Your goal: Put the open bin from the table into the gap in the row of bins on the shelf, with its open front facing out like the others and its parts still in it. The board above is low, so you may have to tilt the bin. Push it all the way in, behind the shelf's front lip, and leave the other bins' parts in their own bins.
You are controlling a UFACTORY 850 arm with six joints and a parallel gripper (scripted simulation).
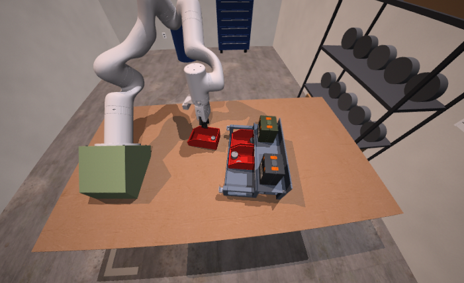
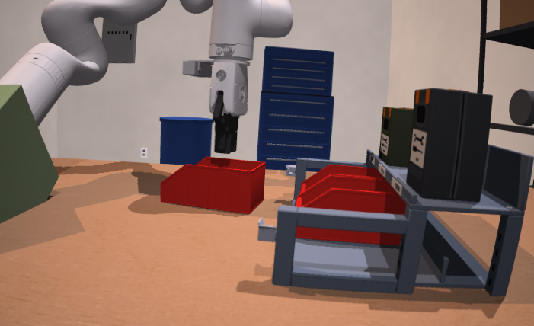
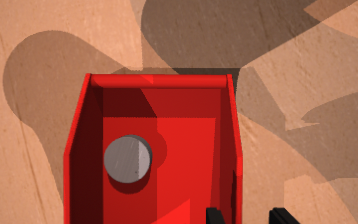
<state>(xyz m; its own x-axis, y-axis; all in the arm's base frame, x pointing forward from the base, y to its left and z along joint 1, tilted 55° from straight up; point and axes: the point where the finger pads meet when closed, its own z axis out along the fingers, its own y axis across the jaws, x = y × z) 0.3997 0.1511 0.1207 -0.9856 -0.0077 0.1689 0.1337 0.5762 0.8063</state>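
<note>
My hand is 40 mm past the grey disc, 70 mm to the left of it and 100 mm above it. Also, from my hand: grey shelf: 260 mm ahead, 180 mm to the right, 40 mm below.
</note>
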